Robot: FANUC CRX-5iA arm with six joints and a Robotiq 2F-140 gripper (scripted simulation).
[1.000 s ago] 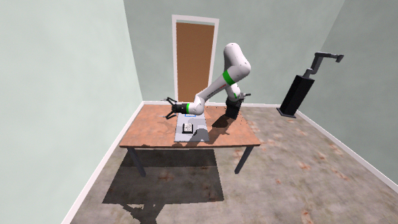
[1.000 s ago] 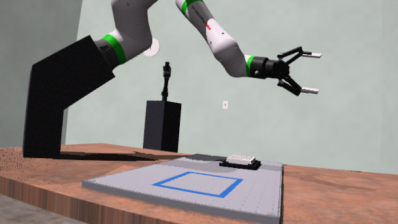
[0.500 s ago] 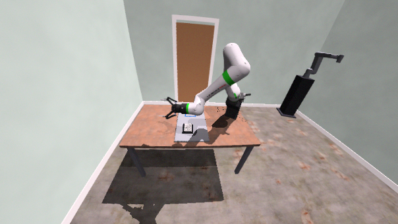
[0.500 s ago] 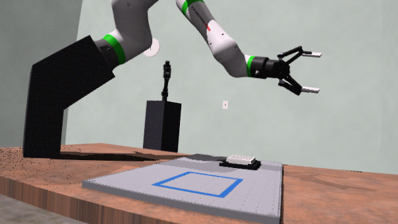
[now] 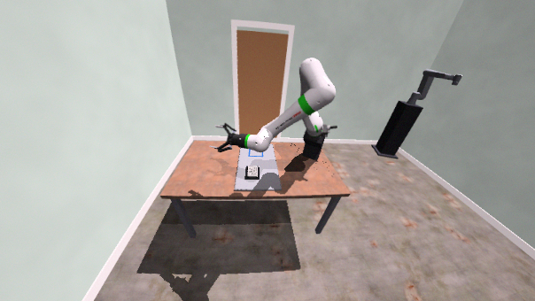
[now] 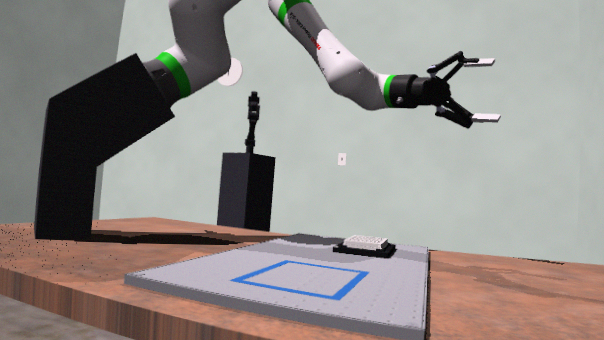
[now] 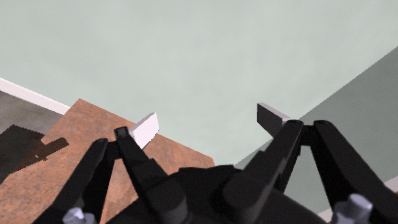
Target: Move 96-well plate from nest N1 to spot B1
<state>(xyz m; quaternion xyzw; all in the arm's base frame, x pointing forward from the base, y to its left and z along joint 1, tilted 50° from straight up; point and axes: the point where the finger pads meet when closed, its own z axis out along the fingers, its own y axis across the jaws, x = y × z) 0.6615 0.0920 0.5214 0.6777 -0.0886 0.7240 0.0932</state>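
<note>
Right now the white 96-well plate is 240 mm behind my hand, 140 mm to the right of it and 380 mm below it. From my hand the other things lie so: black plate nest (240 mm behind, 140 mm to the right, 390 mm below).
</note>
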